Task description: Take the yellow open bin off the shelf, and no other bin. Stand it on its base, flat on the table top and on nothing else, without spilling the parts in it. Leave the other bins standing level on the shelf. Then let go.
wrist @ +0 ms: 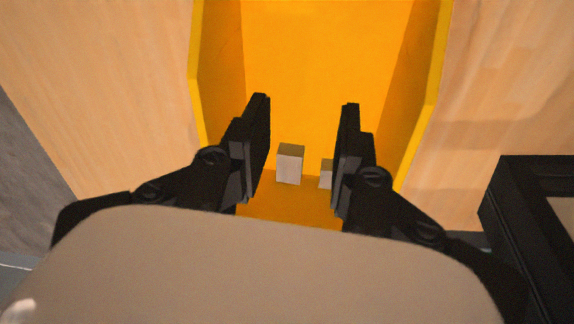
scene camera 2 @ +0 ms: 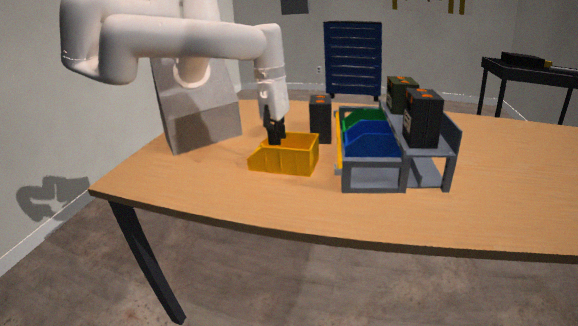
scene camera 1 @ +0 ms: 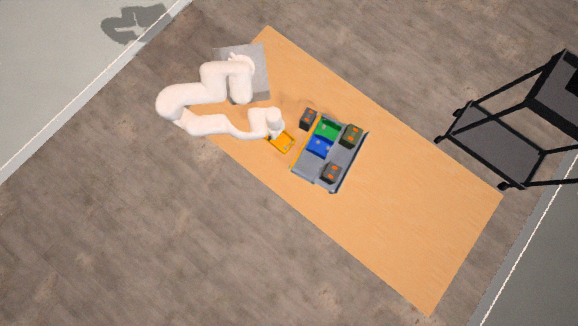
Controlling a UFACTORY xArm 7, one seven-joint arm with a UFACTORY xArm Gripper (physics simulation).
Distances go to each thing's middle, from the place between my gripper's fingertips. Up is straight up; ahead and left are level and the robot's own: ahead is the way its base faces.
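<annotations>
The yellow bin (scene camera 2: 298, 154) is 3 cm below my hand and 1 cm ahead of it. The blue bin (scene camera 2: 368, 138) is likewise 3 cm below my hand, though it is 25 cm ahead of it and 10 cm to the left of it. And there is the case (scene camera 2: 320, 112), which is 9 cm ahead of my hand and 18 cm to the left of it.
</annotations>
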